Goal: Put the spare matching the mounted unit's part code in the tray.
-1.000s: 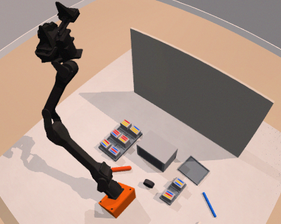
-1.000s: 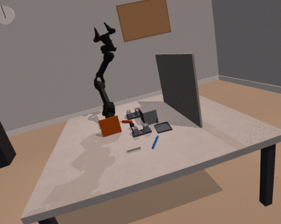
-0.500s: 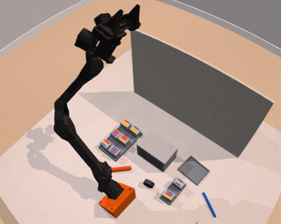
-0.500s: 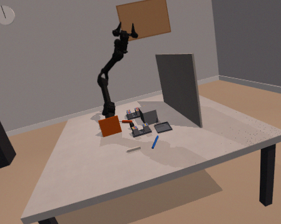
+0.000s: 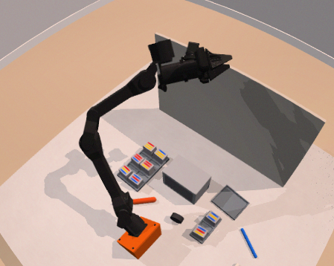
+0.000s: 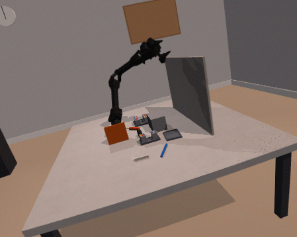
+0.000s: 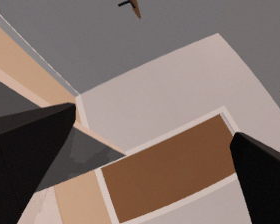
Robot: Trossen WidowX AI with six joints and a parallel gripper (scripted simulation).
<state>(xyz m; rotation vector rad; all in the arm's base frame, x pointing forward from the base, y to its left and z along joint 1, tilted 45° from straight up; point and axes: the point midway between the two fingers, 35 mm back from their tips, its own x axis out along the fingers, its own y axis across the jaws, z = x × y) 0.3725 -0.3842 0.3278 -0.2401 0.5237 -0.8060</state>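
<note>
The rack is 290 mm behind my gripper tip, 130 mm to the right of it and 530 mm below it. The rest, counted from my gripper tip: mounted unit (170 mm behind, 50 mm to the left, 490 mm below); then tray (140 mm behind, 160 mm to the right, 540 mm below); then tall grey panel (80 mm ahead, 10 mm to the left, 310 mm below).
</note>
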